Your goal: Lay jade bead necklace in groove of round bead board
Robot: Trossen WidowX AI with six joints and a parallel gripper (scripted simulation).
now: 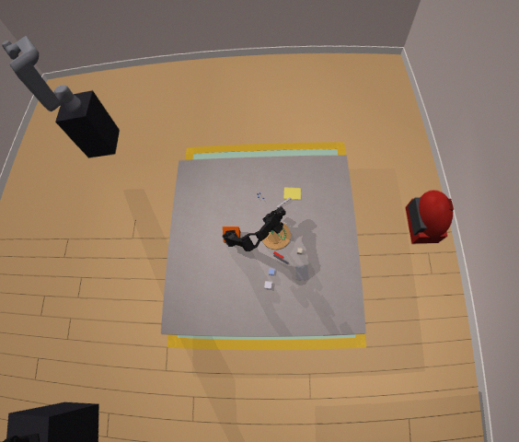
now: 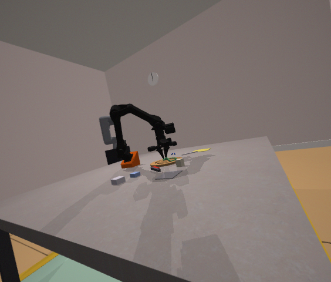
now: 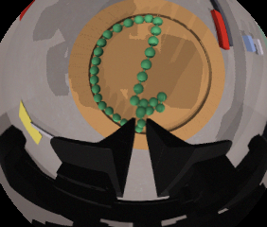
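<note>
Right now the round wooden bead board is 40 mm to the right of my gripper tip, 30 mm ahead of it and 10 mm below it. Also, from my gripper tip: beige cube (170 mm to the right, 170 mm ahead); then red-handled tool (200 mm to the right, 40 mm ahead, 10 mm below); then blue block (290 mm to the right, 20 mm behind, 10 mm below).
</note>
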